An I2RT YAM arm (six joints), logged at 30 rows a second.
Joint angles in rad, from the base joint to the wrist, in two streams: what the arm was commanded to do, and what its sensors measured. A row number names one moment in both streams.
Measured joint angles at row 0:
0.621 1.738 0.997 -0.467 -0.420 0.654
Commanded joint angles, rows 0 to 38:
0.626 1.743 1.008 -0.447 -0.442 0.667
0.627 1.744 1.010 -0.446 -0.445 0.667
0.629 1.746 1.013 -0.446 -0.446 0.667
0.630 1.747 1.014 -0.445 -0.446 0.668
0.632 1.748 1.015 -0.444 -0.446 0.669
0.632 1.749 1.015 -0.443 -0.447 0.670
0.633 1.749 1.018 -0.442 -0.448 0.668
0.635 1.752 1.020 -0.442 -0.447 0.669
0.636 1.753 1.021 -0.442 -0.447 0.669
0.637 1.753 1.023 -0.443 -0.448 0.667
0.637 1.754 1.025 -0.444 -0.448 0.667
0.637 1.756 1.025 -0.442 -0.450 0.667
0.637 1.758 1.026 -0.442 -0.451 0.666
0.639 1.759 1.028 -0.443 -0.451 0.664
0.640 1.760 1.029 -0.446 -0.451 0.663
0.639 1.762 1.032 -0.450 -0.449 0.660
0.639 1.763 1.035 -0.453 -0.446 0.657
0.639 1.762 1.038 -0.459 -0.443 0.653
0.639 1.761 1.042 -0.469 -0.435 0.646
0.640 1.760 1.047 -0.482 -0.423 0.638
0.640 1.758 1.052 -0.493 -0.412 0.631
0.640 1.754 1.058 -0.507 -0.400 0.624
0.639 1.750 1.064 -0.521 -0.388 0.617
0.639 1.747 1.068 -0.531 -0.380 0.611
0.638 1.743 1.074 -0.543 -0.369 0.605
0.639 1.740 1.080 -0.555 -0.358 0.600
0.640 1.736 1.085 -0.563 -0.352 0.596
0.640 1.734 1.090 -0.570 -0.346 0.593
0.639 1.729 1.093 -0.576 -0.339 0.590
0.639 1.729 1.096 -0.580 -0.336 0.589
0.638 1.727 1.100 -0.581 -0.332 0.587
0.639 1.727 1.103 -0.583 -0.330 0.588
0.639 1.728 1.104 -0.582 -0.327 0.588
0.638 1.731 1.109 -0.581 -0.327 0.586
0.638 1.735 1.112 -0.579 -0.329 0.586
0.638 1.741 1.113 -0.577 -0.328 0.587
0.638 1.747 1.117 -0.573 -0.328 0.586
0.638 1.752 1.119 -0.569 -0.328 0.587
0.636 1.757 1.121 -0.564 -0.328 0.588
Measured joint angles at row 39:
0.637 1.747 1.111 -0.573 -0.345 0.593
